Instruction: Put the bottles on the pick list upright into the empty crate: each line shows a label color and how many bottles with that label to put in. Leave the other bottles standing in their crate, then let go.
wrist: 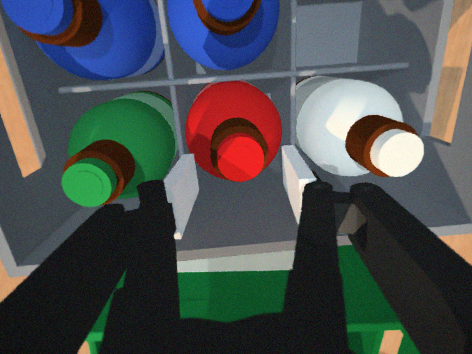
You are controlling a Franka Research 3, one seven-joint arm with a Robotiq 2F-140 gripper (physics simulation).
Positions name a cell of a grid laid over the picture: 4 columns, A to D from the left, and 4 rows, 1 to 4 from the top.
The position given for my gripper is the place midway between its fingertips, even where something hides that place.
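Visible: white bottle (C2), my gripper (C2), thin divider (D1), red bottle (B2).
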